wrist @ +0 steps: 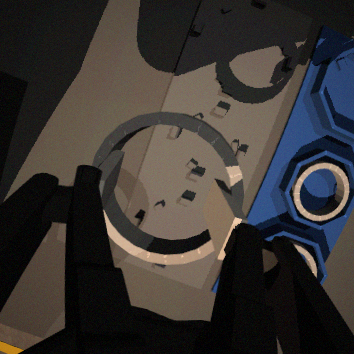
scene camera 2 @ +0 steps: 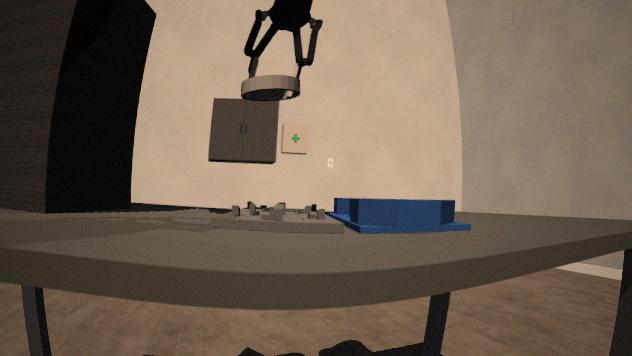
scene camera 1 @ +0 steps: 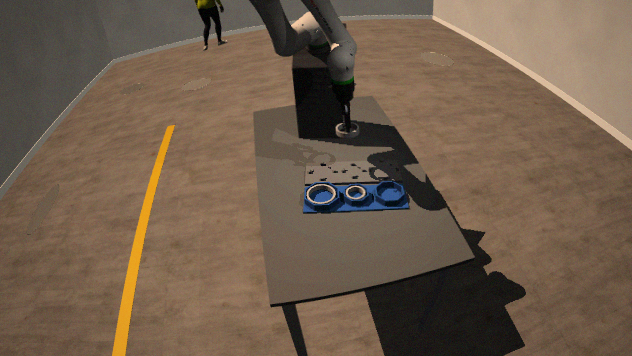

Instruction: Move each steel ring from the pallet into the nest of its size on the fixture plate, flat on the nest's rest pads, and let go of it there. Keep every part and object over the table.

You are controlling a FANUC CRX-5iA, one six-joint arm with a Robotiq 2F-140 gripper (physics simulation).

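Frame: origin at the arm's base, x left, y ahead, z down, level; metres.
Where they show: gripper, fingertip midpoint: (wrist: 164, 181) (scene camera 2: 268, 94) (scene camera 1: 347, 131); arm's base at its link origin: (scene camera 1: 318, 43).
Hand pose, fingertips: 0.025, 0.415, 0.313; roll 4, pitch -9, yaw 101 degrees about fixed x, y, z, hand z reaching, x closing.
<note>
Each offset is from my fingertips to the centre of the thing, as dx, dy, dz. "pt": to the spot under its first point. Level surfaces: height alone.
My gripper (scene camera 1: 347, 127) (scene camera 2: 275, 72) (wrist: 164, 181) has its fingers spread inside a steel ring @(-0.002, +0.002, -0.010) (scene camera 1: 347, 134) (scene camera 2: 270, 86) (wrist: 170, 118) and holds it from within, roughly level, high above the table. In the wrist view it overlaps the grey fixture plate @(+0.016, +0.034, +0.214) (scene camera 1: 340, 179) (scene camera 2: 300, 226) (wrist: 190, 100), which bears small rest pads and stops; no ring shows on it. The blue pallet @(-0.171, +0.175, +0.196) (scene camera 1: 330, 208) (scene camera 2: 400, 212) (wrist: 270, 185) holds a large ring @(-0.174, +0.175, +0.194) (scene camera 1: 308, 194) (wrist: 307, 259) in its left pocket and a small ring @(pt -0.069, +0.207, +0.179) (scene camera 1: 346, 193) (wrist: 296, 191) in the middle. The right pocket @(pt +0.131, +0.236, +0.212) (scene camera 1: 390, 194) is empty.
The pallet stands directly in front of the fixture plate on the grey table @(dz +0.220) (scene camera 1: 350, 255) (scene camera 2: 250, 255). The dark robot pedestal (scene camera 1: 315, 100) (scene camera 2: 95, 115) stands at the table's back. Arm shadows cross the plate. A person (scene camera 1: 210, 20) stands far off at the back left.
</note>
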